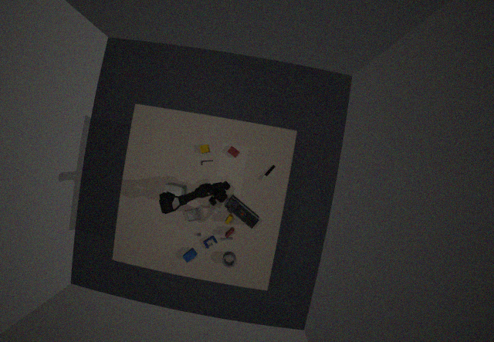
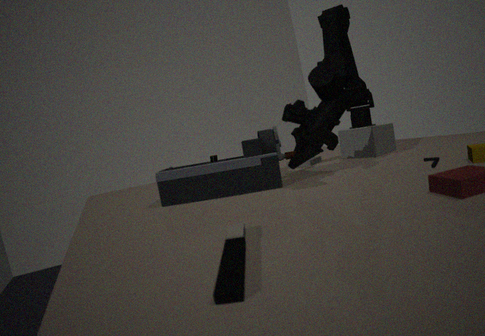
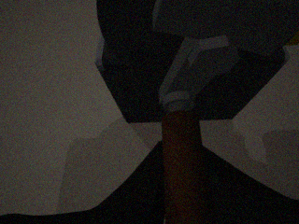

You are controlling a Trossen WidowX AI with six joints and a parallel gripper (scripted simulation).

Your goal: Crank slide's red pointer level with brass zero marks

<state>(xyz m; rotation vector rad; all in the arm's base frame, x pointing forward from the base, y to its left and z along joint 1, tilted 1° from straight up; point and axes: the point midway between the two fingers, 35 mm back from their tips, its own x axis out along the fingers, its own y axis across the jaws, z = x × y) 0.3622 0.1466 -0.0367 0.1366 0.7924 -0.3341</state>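
Now: the brown crank handle 2 cm behind my gripper tip, 1 cm to the left of it and 3 cm above it. Round my gripper tip: red pointer (15 cm ahead, 6 cm to the right, 5 cm above); grey plate (19 cm behind, 23 cm to the right, 3 cm below); blue piece (11 cm behind, 54 cm to the right, 1 cm below).
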